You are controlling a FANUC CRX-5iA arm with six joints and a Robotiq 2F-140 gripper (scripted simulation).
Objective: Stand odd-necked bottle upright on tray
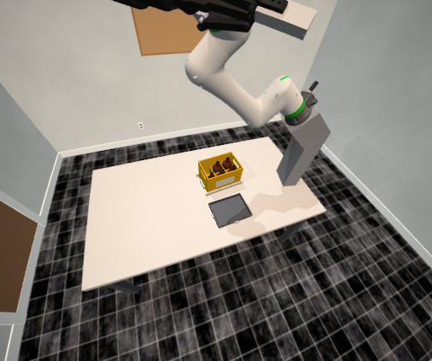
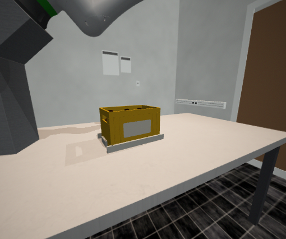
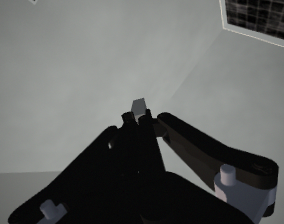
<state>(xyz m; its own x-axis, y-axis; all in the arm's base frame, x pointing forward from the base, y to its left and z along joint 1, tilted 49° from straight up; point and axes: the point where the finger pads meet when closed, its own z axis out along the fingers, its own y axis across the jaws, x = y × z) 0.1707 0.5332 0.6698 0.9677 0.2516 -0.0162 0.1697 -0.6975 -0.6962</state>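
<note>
My gripper is now 350 mm past the brown bottle, 410 mm to the left of it and 970 mm above it. Also, from my hand: crate: 370 mm behind, 450 mm to the right, 980 mm below; then dark grey tray: 250 mm behind, 200 mm to the right, 1050 mm below.
</note>
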